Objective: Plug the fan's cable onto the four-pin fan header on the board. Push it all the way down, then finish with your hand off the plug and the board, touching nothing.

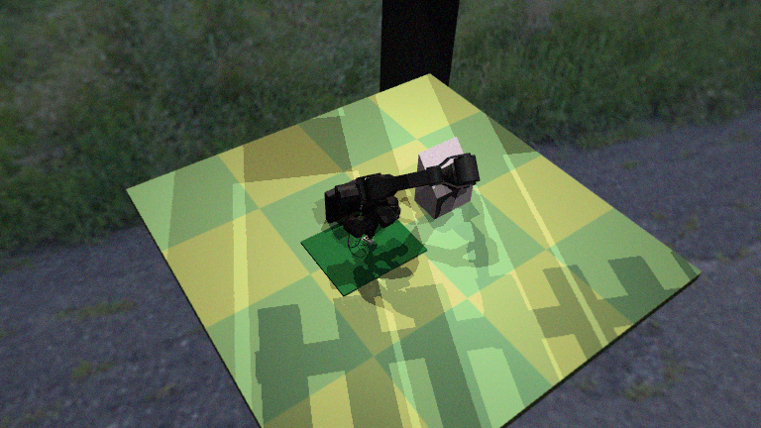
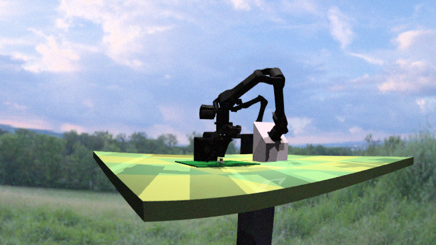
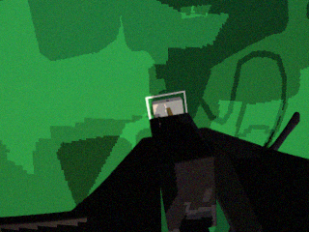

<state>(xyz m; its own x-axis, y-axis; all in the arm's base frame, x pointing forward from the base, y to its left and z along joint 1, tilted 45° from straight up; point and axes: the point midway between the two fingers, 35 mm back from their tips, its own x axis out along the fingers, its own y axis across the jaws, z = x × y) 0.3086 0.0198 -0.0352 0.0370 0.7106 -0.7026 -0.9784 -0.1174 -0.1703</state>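
The green board lies 60 mm below my gripper tip and 30 mm ahead of it. From my gripper tip the other things lie so: black plug (10 mm to the right, 10 mm above); black fan (140 mm to the right, 20 mm above).
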